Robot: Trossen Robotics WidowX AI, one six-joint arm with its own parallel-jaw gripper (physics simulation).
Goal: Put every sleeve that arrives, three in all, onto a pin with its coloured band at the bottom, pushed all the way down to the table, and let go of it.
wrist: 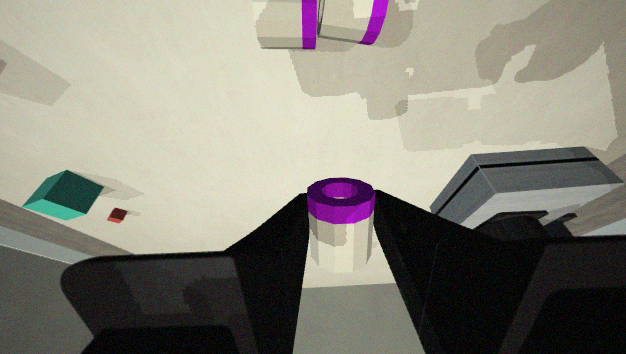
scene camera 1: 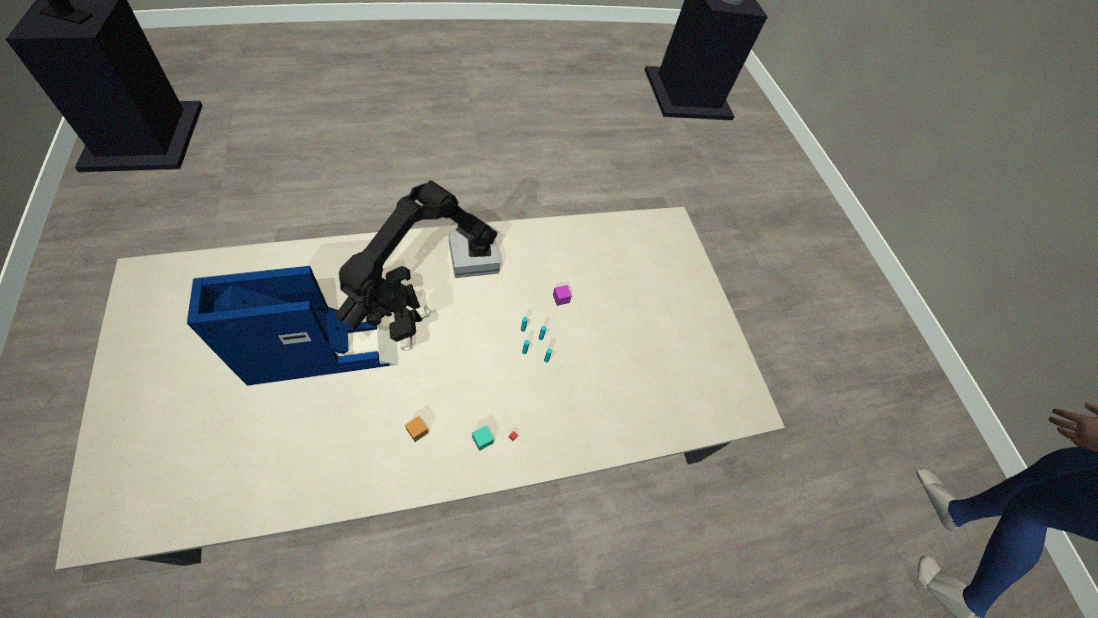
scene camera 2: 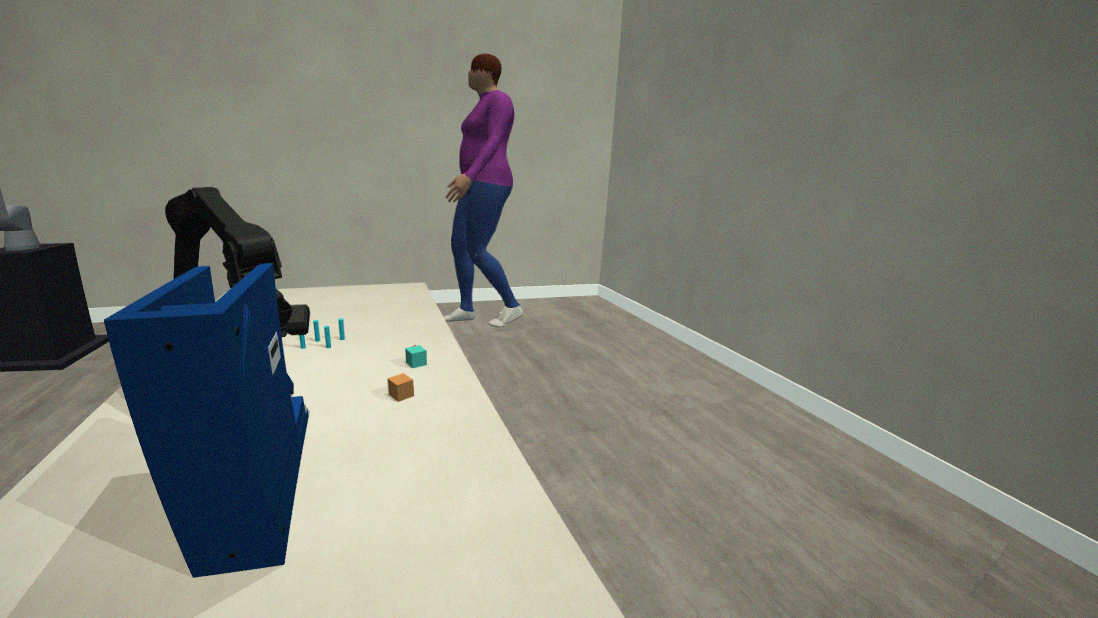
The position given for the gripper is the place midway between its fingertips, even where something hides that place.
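Observation:
On the table rests a teal cube (wrist: 66, 195). A blue dispenser (scene camera 2: 205, 382) is visible; a second view has the dispenser (scene camera 1: 267, 326). Visible too is the gripper (scene camera 1: 420, 315), and the wrist view also has the gripper (wrist: 338, 200).

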